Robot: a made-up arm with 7 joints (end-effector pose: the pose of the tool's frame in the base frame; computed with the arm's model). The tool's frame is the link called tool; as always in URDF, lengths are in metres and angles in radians. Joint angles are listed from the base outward.
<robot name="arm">
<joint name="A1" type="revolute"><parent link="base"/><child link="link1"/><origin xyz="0 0 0.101" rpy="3.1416 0 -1.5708"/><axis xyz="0 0 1"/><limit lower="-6.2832" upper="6.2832" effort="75" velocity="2.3"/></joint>
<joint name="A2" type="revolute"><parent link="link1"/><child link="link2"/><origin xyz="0.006 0 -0.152" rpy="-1.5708 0 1.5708"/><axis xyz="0 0 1"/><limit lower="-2.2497" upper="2.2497" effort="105" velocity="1.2"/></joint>
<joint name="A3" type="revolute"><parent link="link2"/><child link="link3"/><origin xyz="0 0.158 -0.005" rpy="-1.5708 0 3.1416"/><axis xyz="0 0 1"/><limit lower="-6.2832" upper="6.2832" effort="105" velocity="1.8"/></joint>
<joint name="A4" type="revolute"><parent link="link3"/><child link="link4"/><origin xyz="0 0.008 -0.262" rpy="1.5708 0 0"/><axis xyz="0 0 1"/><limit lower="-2.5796" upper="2.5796" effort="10" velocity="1.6"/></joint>
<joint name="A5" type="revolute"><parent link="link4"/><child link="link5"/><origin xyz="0 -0.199 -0.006" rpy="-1.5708 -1.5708 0"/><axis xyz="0 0 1"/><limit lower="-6.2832" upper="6.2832" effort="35" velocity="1.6"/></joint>
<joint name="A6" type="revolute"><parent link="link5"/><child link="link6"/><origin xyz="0 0 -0.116" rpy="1.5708 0 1.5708"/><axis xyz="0 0 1"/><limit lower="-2.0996" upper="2.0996" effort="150" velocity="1.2"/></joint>
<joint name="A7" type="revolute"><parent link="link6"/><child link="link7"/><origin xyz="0 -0.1 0" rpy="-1.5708 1.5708 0"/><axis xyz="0 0 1"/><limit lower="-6.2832" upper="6.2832" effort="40" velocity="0.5"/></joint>
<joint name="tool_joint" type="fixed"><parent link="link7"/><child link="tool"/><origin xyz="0 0 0" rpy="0 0 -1.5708"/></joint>
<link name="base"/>
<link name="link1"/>
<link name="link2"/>
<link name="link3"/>
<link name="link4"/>
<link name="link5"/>
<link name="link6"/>
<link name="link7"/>
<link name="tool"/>
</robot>
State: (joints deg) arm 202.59 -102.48 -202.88 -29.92 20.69 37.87 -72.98
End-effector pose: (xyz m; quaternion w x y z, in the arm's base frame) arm 0.7061 -0.3793 0.2007 0.6738 -0.5156 -0.2032 0.4886
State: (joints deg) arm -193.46 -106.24 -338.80 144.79 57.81 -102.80 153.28
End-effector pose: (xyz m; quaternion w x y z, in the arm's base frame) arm 0.2516 0.0844 0.4070 0.3438 -0.8369 -0.0918 0.4159
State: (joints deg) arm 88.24 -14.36 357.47 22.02 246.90 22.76 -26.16
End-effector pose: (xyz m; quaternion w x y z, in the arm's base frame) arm 0.0146 0.0665 1.0652 0.0607 -0.8718 -0.4528 0.1767
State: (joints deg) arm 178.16 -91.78 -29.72 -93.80 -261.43 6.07 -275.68
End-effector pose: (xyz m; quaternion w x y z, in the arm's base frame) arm 0.3722 0.2493 -0.1059 0.0433 -0.0520 0.3071 -0.9493
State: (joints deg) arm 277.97 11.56 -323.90 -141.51 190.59 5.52 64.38
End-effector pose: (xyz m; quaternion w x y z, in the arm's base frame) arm -0.1515 -0.1681 0.3829 0.4770 0.0432 0.3616 0.7999
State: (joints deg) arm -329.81 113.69 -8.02 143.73 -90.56 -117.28 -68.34
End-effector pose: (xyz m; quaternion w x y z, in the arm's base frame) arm 0.0551 -0.1371 0.0147 0.4991 -0.4310 0.5571 0.5047
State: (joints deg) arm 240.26 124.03 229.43 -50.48 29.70 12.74 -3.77
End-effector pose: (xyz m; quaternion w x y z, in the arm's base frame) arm -0.0288 0.5086 -0.3179 0.0005 0.0915 0.2689 -0.9588
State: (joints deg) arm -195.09 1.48 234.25 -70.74 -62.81 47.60 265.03
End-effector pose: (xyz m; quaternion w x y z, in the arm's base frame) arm -0.2559 0.2678 0.8266 0.3377 0.6193 0.6243 -0.3356
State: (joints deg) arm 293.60 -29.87 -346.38 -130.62 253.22 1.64 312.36
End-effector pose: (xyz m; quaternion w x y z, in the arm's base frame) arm -0.1845 -0.2922 0.2289 0.7472 0.0263 0.1836 0.6382
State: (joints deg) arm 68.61 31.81 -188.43 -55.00 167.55 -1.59 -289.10
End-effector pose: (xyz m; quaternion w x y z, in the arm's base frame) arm 0.2783 -0.5684 0.6387 0.0482 -0.3899 0.6256 0.6740
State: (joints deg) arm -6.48 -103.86 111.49 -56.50 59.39 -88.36 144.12
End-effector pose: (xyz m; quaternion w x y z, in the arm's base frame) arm -0.6015 0.1686 0.2899 0.0014 0.9929 -0.0767 -0.0909
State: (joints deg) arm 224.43 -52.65 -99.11 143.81 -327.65 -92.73 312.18
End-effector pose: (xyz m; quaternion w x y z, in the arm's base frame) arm -0.0029 -0.3204 0.3235 0.4536 -0.4706 0.4365 0.6183
